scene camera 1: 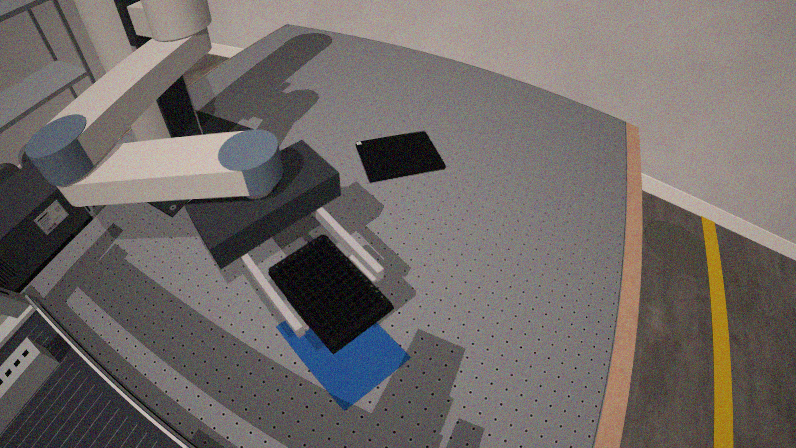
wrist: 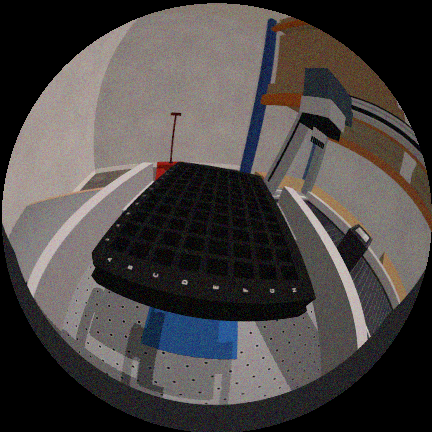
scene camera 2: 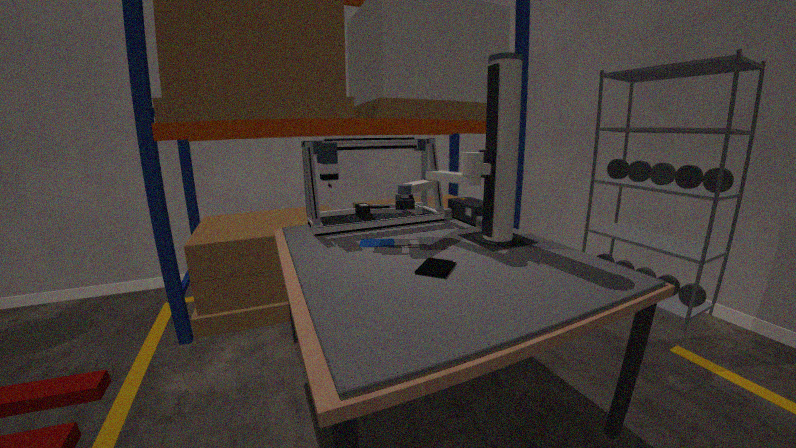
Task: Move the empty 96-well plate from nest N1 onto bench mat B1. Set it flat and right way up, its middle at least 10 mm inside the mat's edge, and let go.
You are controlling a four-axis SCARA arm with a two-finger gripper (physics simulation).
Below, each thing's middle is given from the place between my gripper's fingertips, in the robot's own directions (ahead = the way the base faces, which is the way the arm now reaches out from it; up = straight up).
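There's the black 96-well plate [scene camera 1: 338,301], which is 20 mm behind my hand and 10 mm to the left of it. The nest N1 [scene camera 1: 402,155] is 120 mm behind my hand, 420 mm to the left of it and 170 mm below it. Then the blue bench mat B1 [scene camera 1: 349,374] is 20 mm behind my hand, 10 mm to the left of it and 170 mm below it. Going by their middles, of the things named here the black 96-well plate is the nearest to my hand and the nest N1 is the farthest from my hand.
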